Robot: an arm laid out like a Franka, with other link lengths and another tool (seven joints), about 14 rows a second.
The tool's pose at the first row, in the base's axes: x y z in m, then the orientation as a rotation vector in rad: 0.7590, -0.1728, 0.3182, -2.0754, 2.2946, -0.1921
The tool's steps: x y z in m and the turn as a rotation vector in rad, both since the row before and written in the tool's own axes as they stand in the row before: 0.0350, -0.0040, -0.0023, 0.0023, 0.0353, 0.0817; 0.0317, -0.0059, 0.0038, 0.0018, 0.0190, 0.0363; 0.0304, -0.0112, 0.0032, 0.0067, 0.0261, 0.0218; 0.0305, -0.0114, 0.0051, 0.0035, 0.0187, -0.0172; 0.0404, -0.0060, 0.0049, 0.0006, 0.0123, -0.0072
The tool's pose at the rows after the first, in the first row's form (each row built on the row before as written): 0.7591, -0.2078, 0.3228, -1.9883, 2.3926, -0.2299; 0.7593, -0.2403, 0.3222, -1.9489, 2.4366, -0.2511; 0.7637, -0.2725, 0.3233, 1.9238, -2.4634, 0.2852; 0.7676, -0.3052, 0.3234, 1.9335, -2.4352, 0.3061; 0.7645, -0.3462, 0.3249, 1.9343, -2.4203, 0.3176
